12 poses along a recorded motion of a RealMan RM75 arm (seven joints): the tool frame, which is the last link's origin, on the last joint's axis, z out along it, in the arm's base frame.
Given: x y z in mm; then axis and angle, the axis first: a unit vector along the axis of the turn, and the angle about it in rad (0 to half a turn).
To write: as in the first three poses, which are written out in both.
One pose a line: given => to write
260 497 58 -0.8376 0.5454 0.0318 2.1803 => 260 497 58 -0.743 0.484 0.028 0.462
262 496 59 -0.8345 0.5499 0.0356 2.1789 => 262 496 59 -0.740 0.487 0.032 0.463
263 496 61 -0.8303 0.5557 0.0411 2.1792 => 263 496 61 -0.736 0.493 0.036 0.463
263 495 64 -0.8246 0.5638 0.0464 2.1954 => 263 495 64 -0.734 0.502 0.041 0.456
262 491 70 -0.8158 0.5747 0.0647 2.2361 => 262 491 70 -0.734 0.517 0.058 0.437
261 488 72 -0.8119 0.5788 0.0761 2.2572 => 261 488 72 -0.734 0.523 0.069 0.428
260 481 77 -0.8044 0.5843 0.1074 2.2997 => 260 481 77 -0.734 0.533 0.098 0.409
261 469 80 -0.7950 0.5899 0.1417 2.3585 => 261 469 80 -0.735 0.545 0.131 0.382
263 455 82 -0.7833 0.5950 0.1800 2.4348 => 263 455 82 -0.735 0.558 0.169 0.346
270 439 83 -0.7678 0.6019 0.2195 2.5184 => 270 439 83 -0.731 0.573 0.209 0.307
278 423 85 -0.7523 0.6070 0.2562 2.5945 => 278 423 85 -0.724 0.584 0.247 0.270
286 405 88 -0.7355 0.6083 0.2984 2.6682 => 286 405 88 -0.715 0.591 0.290 0.234
